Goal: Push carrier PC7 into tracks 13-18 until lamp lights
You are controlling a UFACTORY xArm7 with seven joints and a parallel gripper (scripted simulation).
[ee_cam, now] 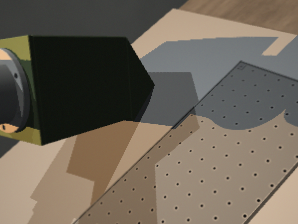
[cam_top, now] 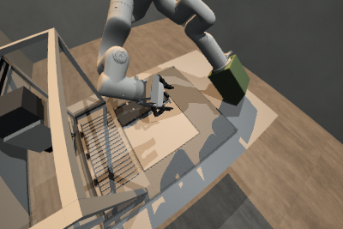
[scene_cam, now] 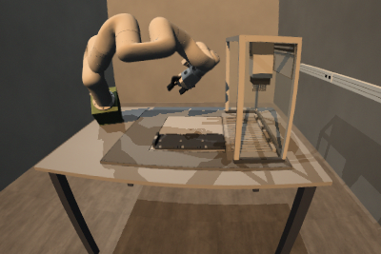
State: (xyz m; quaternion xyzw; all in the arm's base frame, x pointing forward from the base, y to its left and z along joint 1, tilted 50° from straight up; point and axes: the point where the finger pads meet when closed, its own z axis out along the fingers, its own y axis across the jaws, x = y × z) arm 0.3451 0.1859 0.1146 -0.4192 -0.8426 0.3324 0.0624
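Right now my hand is 9 cm short of the carrier PC7, 18 cm to the left of it and 20 cm above it.
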